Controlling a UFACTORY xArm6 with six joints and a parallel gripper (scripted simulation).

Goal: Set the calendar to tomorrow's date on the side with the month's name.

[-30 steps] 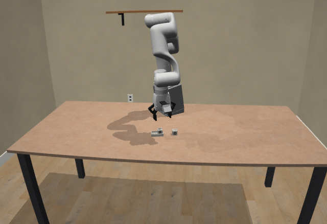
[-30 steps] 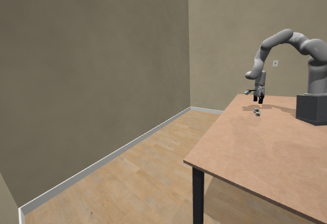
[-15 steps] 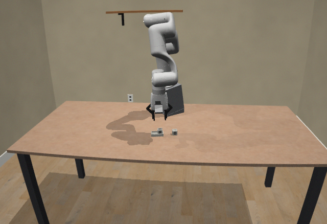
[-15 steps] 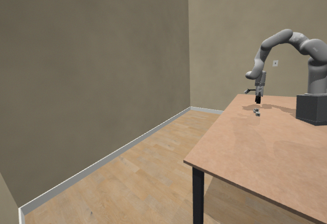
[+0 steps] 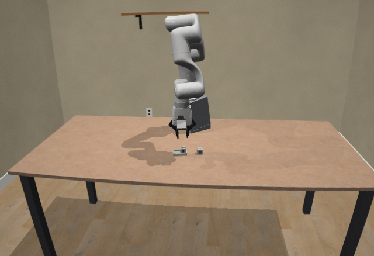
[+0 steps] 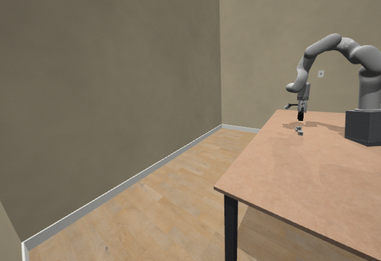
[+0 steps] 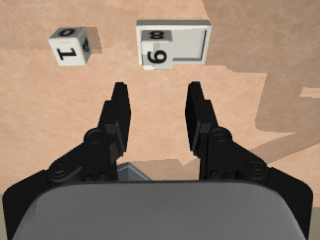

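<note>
Right now the calendar tray is 2 cm to the right of my hand and 11 cm below it.
</note>
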